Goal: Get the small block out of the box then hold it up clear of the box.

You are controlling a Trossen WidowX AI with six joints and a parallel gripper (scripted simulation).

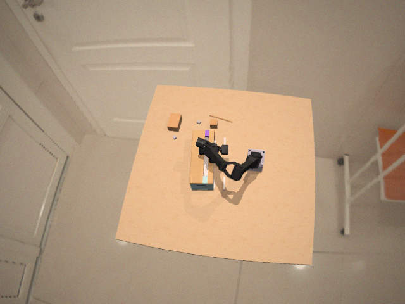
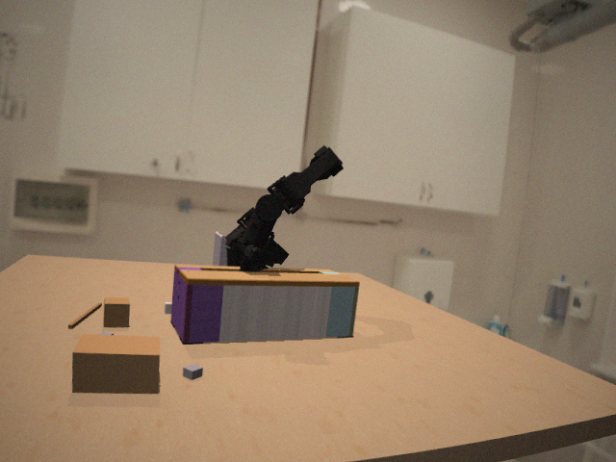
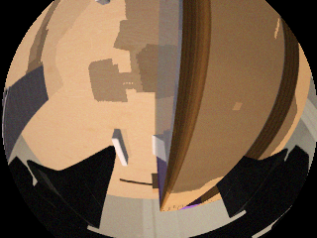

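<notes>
Right now the small brown block is 6 cm ahead of my gripper tip and 2 cm to the right of it. Round my gripper tip: thin stick: 1 cm behind, 32 cm to the right, 8 cm below; then wooden block: 33 cm ahead, 24 cm to the right, 6 cm below; then long box: 3 cm ahead, 5 cm to the left, 2 cm below.
</notes>
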